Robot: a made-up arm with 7 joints.
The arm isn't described. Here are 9 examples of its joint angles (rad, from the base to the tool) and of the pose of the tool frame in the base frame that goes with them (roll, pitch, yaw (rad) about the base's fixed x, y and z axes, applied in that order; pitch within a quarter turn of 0, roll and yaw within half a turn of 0; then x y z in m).
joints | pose
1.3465 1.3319 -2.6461 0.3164 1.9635 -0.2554 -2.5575 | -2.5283 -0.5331 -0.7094 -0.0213 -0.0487 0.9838
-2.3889 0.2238 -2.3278 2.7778 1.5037 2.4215 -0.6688 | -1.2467 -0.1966 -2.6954 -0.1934 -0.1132 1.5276
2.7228 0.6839 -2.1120 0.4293 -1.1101 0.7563 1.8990 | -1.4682 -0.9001 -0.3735 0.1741 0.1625 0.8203
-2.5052 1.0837 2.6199 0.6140 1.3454 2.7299 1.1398 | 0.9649 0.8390 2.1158 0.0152 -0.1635 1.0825
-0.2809 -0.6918 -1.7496 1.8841 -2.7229 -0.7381 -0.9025 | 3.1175 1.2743 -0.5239 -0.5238 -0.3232 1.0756
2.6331 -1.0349 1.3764 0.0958 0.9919 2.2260 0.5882 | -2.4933 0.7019 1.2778 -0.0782 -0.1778 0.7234
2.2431 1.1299 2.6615 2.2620 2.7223 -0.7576 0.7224 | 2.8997 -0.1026 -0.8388 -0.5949 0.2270 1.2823
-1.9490 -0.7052 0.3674 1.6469 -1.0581 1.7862 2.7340 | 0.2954 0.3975 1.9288 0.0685 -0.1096 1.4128
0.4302 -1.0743 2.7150 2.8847 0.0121 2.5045 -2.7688 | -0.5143 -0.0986 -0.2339 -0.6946 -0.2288 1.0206
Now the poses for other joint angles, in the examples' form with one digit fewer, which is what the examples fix.
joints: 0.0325 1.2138 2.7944 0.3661 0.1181 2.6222 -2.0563
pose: -0.432 -0.557 -1.032 0.065 0.087 0.938
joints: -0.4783 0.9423 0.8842 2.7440 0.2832 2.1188 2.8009
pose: -2.111 0.482 -2.961 0.735 -0.191 1.107
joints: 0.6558 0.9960 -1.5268 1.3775 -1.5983 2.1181 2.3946
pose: 1.353 -0.365 1.442 0.511 -0.140 1.021
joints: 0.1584 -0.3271 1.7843 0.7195 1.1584 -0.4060 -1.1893
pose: -1.764 -0.484 2.004 -0.130 0.490 0.885
